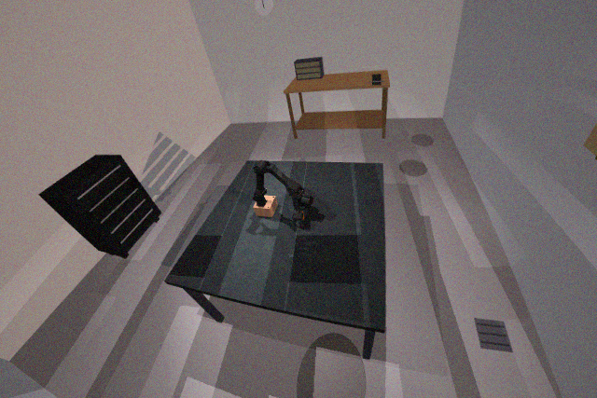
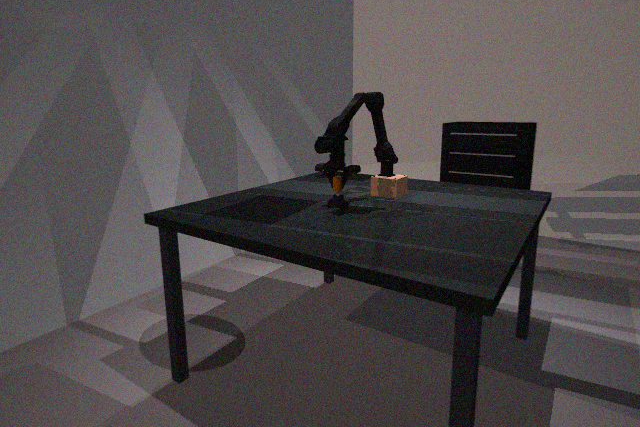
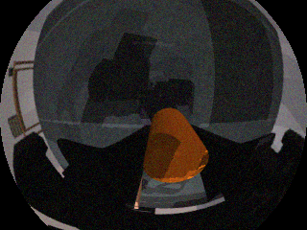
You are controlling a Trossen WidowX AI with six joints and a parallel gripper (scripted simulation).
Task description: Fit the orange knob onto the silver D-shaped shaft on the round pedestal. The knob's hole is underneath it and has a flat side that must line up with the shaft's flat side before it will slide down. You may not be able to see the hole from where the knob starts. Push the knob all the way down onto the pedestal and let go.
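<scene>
My gripper tip is 3 cm below the orange knob. From my gripper tip the other things lie so: round pedestal: 4 cm below.
</scene>
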